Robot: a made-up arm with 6 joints. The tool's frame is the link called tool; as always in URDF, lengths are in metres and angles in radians. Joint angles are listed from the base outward.
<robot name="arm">
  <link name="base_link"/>
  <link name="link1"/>
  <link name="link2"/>
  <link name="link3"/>
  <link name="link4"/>
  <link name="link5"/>
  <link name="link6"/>
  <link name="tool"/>
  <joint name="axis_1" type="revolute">
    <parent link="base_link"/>
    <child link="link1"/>
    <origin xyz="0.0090 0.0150 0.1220" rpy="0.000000 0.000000 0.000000"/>
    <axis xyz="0 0 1"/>
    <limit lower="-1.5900" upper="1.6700"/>
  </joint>
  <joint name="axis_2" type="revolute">
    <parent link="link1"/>
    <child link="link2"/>
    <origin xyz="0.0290 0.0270 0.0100" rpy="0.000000 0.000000 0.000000"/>
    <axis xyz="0.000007 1 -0.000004"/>
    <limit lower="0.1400" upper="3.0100"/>
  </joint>
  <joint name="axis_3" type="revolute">
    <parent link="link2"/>
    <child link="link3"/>
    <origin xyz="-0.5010 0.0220 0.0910" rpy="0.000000 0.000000 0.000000"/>
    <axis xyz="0.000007 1 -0.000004"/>
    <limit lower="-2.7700" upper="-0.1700"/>
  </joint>
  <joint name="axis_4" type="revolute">
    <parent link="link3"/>
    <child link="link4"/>
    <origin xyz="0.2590 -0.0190 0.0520" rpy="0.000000 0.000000 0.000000"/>
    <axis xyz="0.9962 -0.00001 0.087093"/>
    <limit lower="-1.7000" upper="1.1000"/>
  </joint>
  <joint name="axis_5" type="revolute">
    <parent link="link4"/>
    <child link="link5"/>
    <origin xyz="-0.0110 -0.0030 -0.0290" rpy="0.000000 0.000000 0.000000"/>
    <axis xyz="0.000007 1 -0.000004"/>
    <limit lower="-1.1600" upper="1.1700"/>
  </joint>
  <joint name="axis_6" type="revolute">
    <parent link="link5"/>
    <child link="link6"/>
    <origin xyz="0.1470 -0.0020 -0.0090" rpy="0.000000 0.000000 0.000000"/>
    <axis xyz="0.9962 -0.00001 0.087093"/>
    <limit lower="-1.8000" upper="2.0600"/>
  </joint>
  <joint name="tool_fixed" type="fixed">
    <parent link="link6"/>
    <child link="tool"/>
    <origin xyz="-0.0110 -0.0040 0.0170" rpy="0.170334 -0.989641 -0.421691"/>
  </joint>
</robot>
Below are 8 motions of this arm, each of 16 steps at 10 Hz.
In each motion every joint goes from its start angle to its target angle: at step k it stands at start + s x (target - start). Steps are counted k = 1, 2, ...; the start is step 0. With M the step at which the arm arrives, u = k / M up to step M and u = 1 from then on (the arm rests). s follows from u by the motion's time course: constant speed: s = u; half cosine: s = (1 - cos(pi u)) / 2; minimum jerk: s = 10 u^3 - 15 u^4 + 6 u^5.
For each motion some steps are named. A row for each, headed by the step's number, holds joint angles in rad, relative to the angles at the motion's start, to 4 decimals.
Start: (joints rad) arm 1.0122 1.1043 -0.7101 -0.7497 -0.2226 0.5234
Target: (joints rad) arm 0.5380 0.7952 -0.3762 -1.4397 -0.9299 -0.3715
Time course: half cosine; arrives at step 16
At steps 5, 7, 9, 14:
5: -0.1054 -0.0687 0.0742 -0.1533 -0.1572 -0.1989
7: -0.1908 -0.1244 0.1344 -0.2777 -0.2847 -0.3602
9: -0.2834 -0.1847 0.1995 -0.4123 -0.4226 -0.5347
14: -0.4562 -0.2973 0.3212 -0.6637 -0.6804 -0.8608

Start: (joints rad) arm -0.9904 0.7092 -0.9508 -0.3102 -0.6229 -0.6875
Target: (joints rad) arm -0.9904 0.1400 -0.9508 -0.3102 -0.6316 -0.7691
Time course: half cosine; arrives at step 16
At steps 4, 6, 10, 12, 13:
4: 0.0000 -0.0834 0.0000 0.0000 -0.0013 -0.0120
6: 0.0000 -0.1757 0.0000 0.0000 -0.0027 -0.0252
10: 0.0000 -0.3935 0.0000 0.0000 -0.0060 -0.0564
12: 0.0000 -0.4858 0.0000 0.0000 -0.0074 -0.0696
13: 0.0000 -0.5212 0.0000 0.0000 -0.0080 -0.0747

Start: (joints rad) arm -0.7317 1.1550 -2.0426 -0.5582 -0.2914 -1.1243
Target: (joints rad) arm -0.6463 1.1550 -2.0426 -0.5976 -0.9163 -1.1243
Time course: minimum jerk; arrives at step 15
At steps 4, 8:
4: 0.0104 0.0000 0.0000 -0.0048 -0.0762 0.0000
8: 0.0480 0.0000 0.0000 -0.0222 -0.3514 0.0000

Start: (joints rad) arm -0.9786 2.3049 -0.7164 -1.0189 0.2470 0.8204
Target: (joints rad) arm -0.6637 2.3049 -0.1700 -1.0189 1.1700 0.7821
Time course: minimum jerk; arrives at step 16
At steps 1, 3, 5, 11, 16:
1: 0.0007 0.0000 0.0012 0.0000 0.0020 -0.0001
3: 0.0154 0.0000 0.0266 0.0000 0.0450 -0.0019
5: 0.0567 0.0000 0.0984 0.0000 0.1661 -0.0069
11: 0.2582 0.0000 0.4480 0.0000 0.7569 -0.0314
16: 0.3149 0.0000 0.5464 0.0000 0.9230 -0.0383

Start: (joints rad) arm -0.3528 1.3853 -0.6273 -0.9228 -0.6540 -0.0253
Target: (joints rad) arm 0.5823 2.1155 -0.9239 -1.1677 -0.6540 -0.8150
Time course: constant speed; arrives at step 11
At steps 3, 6, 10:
3: 0.2550 0.1991 -0.0809 -0.0668 0.0000 -0.2154
6: 0.5101 0.3983 -0.1618 -0.1336 0.0000 -0.4307
10: 0.8501 0.6638 -0.2696 -0.2226 0.0000 -0.7179

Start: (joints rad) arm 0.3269 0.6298 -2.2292 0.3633 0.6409 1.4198
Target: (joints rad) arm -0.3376 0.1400 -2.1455 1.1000 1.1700 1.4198
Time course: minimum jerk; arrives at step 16
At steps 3, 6, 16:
3: -0.0324 -0.0239 0.0041 0.0359 0.0258 0.0000
6: -0.1829 -0.1348 0.0230 0.2027 0.1456 0.0000
16: -0.6645 -0.4898 0.0837 0.7367 0.5291 0.0000

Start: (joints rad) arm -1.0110 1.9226 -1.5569 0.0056 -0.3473 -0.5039
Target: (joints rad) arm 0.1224 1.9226 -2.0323 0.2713 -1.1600 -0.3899
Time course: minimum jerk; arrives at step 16
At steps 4, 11, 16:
4: 0.1173 0.0000 -0.0492 0.0275 -0.0841 0.0118
11: 0.9294 0.0000 -0.3898 0.2179 -0.6664 0.0935
16: 1.1334 0.0000 -0.4754 0.2657 -0.8127 0.1140

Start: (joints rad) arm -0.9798 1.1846 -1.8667 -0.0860 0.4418 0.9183
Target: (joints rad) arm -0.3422 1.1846 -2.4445 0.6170 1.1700 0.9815
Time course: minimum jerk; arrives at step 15
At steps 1, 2, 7, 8, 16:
1: 0.0017 0.0000 -0.0015 0.0019 0.0019 0.0002
2: 0.0123 0.0000 -0.0111 0.0135 0.0140 0.0012
7: 0.2791 0.0000 -0.2529 0.3077 0.3187 0.0277
8: 0.3585 0.0000 -0.3249 0.3953 0.4095 0.0355
16: 0.6376 0.0000 -0.5778 0.7030 0.7282 0.0632

